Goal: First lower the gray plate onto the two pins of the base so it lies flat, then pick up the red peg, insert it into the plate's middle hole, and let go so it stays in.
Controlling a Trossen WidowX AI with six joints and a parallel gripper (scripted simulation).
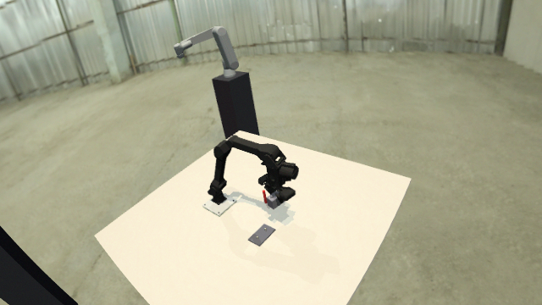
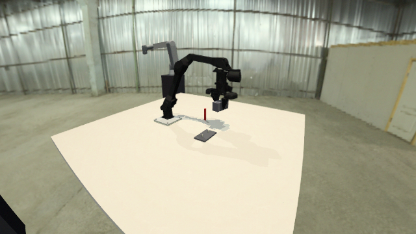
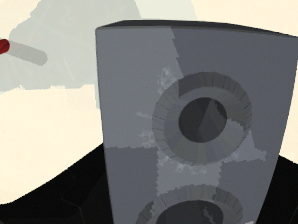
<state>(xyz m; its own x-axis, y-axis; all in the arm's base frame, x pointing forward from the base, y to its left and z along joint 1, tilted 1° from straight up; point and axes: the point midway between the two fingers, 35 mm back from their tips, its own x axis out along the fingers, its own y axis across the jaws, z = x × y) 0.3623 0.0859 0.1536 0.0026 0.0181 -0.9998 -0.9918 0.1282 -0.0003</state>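
Now: gripper tip 10 mm past the base, 130 mm to the left of it and 120 mm above it. From my gripper tip the other things lie so: gray plate 30 mm above; red peg 150 mm behind, 50 mm to the left, 90 mm below.
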